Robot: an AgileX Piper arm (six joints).
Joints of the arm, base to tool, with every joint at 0 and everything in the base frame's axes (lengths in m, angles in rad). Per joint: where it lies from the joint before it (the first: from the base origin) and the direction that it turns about. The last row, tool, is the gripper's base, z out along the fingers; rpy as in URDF.
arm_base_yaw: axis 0 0 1 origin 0.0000 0.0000 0.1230
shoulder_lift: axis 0 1 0 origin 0.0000 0.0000 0.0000
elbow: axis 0 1 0 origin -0.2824 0.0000 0.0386
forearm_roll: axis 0.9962 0 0.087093 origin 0.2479 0.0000 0.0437
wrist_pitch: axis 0 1 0 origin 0.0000 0.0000 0.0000
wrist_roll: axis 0.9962 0 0.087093 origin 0.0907 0.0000 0.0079
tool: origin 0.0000 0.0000 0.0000 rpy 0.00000 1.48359 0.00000
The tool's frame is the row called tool.
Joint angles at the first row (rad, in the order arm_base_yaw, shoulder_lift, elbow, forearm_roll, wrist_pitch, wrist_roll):
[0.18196 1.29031 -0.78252 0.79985 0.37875 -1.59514]
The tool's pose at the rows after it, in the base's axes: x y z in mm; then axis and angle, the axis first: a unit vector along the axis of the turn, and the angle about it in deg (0 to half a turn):
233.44 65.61 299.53 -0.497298 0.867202 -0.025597 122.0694
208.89 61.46 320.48 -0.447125 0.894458 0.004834 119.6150
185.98 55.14 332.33 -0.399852 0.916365 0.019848 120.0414
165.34 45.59 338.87 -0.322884 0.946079 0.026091 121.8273
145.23 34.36 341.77 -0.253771 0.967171 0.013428 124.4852
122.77 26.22 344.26 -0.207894 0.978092 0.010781 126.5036
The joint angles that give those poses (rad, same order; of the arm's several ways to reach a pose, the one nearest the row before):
[0.18198 1.15276 -0.78253 0.71413 0.38258 -1.40234]
[0.18199 1.03811 -0.78254 0.62073 0.44144 -1.17548]
[0.18195 0.94191 -0.78251 0.47573 0.51576 -0.93267]
[0.18198 0.85761 -0.78254 0.29626 0.59540 -0.63248]
[0.18202 0.78077 -0.78253 0.12870 0.69693 -0.38678]
[0.18186 0.70025 -0.78254 0.05447 0.80769 -0.25484]

